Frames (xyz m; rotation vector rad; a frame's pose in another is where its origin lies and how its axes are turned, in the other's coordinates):
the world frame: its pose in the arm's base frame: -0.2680 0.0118 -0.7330 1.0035 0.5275 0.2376
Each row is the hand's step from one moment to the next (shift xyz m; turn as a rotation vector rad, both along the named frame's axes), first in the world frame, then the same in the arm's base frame.
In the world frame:
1: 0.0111 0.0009 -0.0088 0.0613 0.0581 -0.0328
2: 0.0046 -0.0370 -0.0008 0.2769 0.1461 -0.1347
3: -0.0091 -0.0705 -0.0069 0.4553 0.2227 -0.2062
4: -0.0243 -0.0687 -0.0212 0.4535 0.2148 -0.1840
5: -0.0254 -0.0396 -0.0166 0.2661 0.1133 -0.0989
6: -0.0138 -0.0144 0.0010 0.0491 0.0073 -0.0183
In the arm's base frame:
1: 0.0049 0.0117 -0.0064 0.0378 0.0807 0.0163
2: 0.0017 -0.0169 -0.0332 0.1721 0.2936 -0.0193
3: -0.0148 -0.0358 -0.0600 0.2901 0.4622 -0.0401
4: -0.0351 -0.0307 -0.0599 0.2998 0.4410 -0.0368
5: -0.0322 -0.0193 -0.0328 0.1800 0.2454 -0.0286
6: -0.0119 -0.0142 -0.0075 0.0325 0.0382 -0.0169

